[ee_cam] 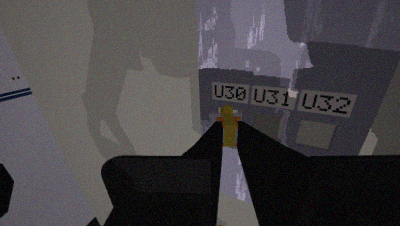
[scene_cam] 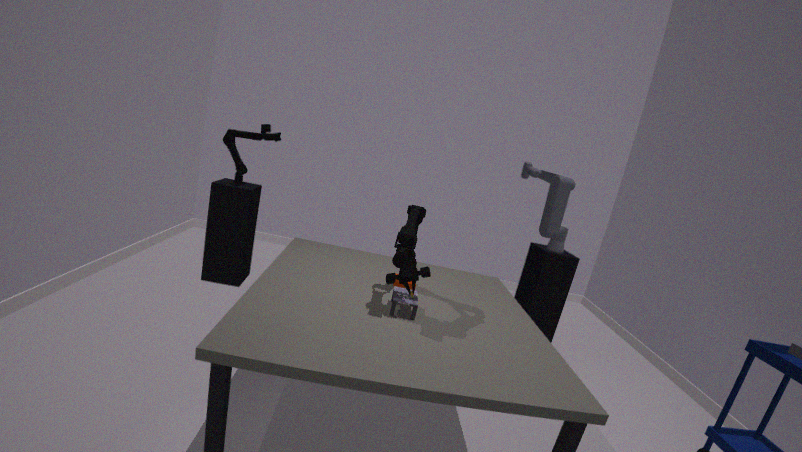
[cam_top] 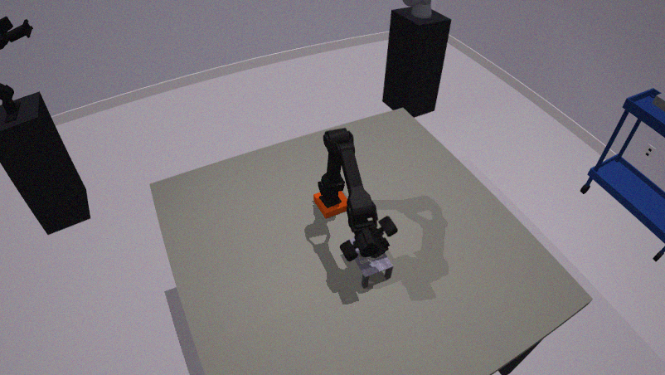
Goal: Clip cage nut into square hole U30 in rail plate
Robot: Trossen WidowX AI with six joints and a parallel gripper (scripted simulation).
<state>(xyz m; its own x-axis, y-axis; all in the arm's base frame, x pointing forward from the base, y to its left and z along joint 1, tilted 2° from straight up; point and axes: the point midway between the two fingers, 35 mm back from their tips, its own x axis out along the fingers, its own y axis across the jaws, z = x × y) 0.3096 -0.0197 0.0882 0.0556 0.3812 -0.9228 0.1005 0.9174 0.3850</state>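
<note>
The cage nut lies 1 cm below my gripper tip.
</note>
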